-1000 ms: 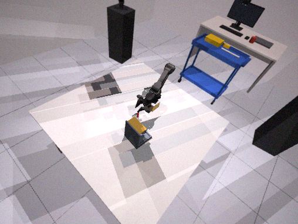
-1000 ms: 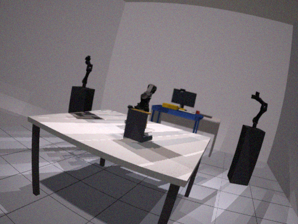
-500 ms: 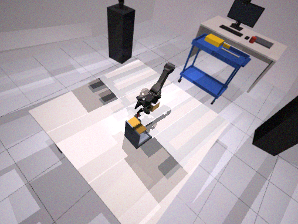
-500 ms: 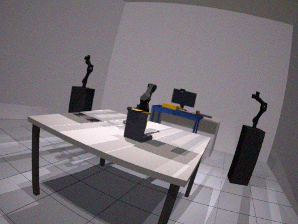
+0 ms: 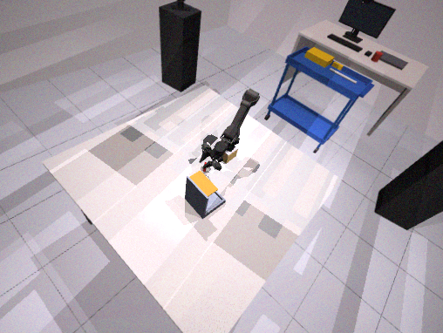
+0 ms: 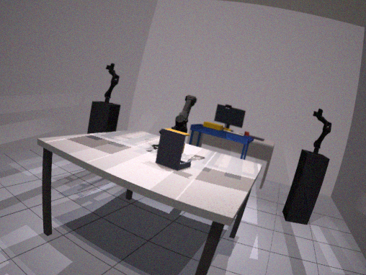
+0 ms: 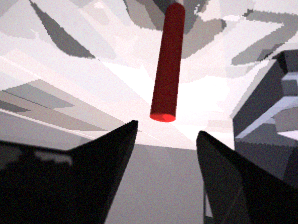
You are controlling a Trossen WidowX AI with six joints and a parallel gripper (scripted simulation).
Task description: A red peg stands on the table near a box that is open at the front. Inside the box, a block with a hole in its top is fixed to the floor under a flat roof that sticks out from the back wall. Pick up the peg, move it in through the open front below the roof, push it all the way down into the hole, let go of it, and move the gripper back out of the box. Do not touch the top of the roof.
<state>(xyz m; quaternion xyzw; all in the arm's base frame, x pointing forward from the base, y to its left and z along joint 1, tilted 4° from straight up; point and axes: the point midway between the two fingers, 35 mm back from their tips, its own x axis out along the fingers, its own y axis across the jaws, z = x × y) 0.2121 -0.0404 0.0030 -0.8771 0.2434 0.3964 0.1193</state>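
Now: the red peg 40 mm below my gripper tip, 30 mm behind it and 10 mm to the left of it. The rest, counted from my gripper tip: roof 180 mm ahead, 130 mm above, 120 mm to the left; then grey back wall 210 mm ahead, 110 mm to the left, 30 mm above.
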